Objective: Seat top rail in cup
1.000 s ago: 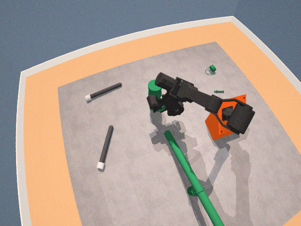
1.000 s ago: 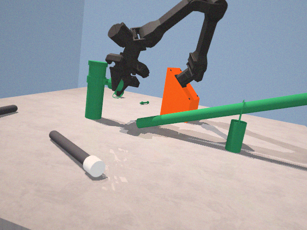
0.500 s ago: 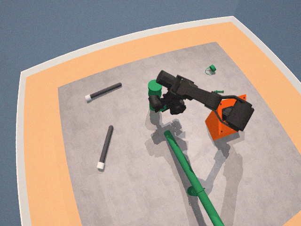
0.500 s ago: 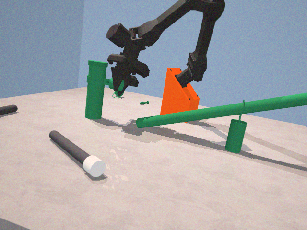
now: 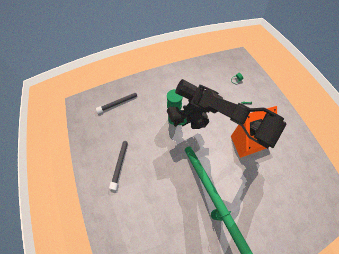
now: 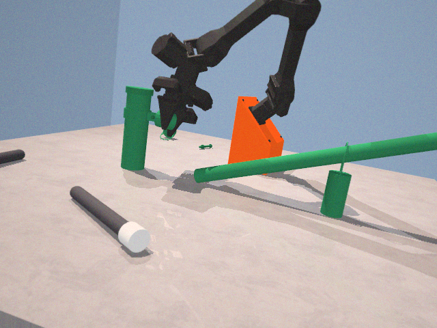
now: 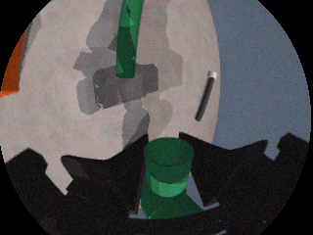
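Now: the rail-end cup 30 mm to the right of my gripper tip, 30 mm above it and 10 mm behind it. The rest, counted from my gripper tip: short green post 410 mm to the left, 50 mm behind; then green bolt 450 mm behind, 100 mm below, 80 mm to the right.
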